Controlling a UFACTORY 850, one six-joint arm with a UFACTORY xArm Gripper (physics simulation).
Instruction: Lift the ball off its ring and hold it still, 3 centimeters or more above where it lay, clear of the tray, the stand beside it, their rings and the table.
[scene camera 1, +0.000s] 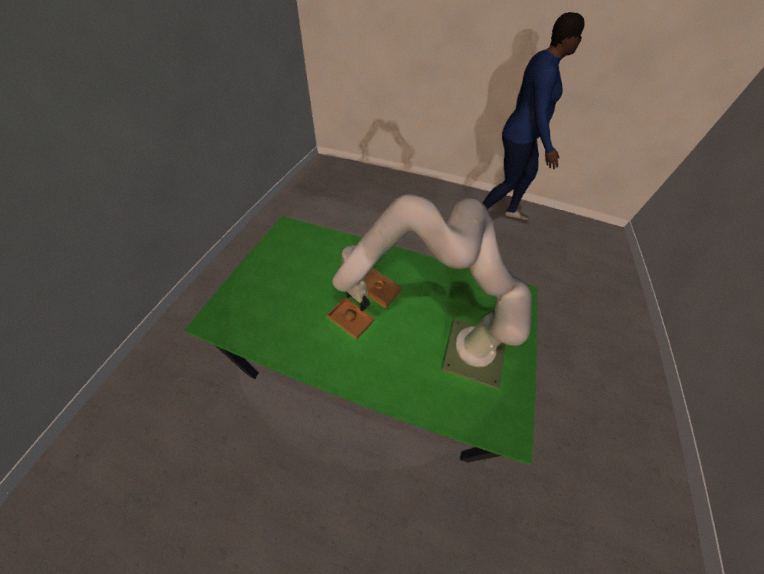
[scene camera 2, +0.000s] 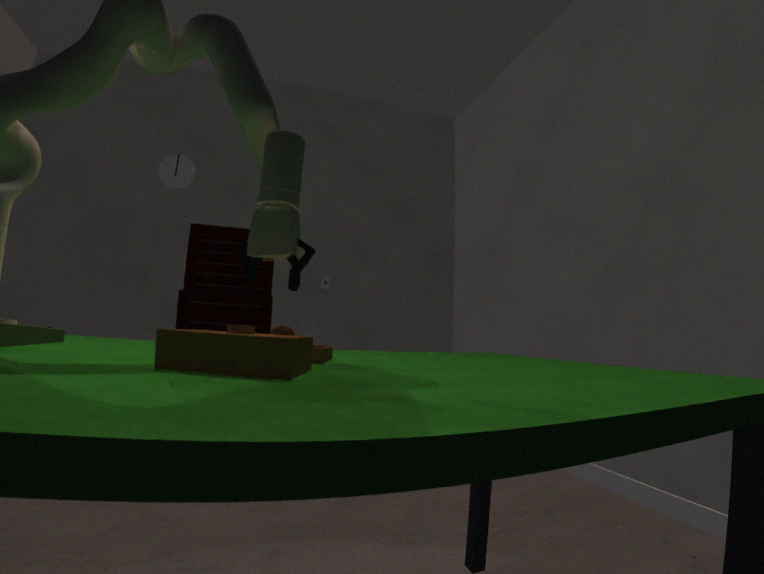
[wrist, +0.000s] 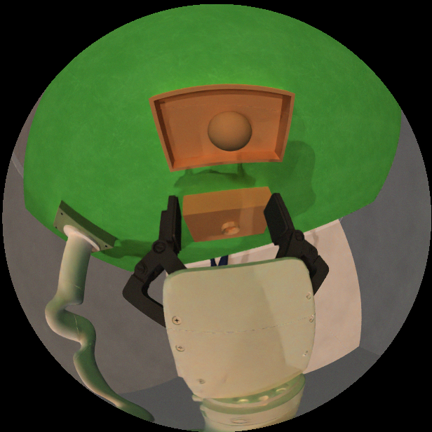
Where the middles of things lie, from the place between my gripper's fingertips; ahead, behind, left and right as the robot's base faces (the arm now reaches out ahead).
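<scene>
Brown ball (wrist: 228, 130): my gripper 30 mm to the right of it, 20 mm short of it, 100 mm above it. Shallow orange tray (scene camera 1: 363, 320), from my hand: 20 mm ahead, 30 mm to the left, 120 mm below. Orange block stand (scene camera 1: 382, 290), from my hand: 10 mm behind, 190 mm to the right, 100 mm below. Going by their middles, orange block stand farthest from my gripper of the things named here.
</scene>
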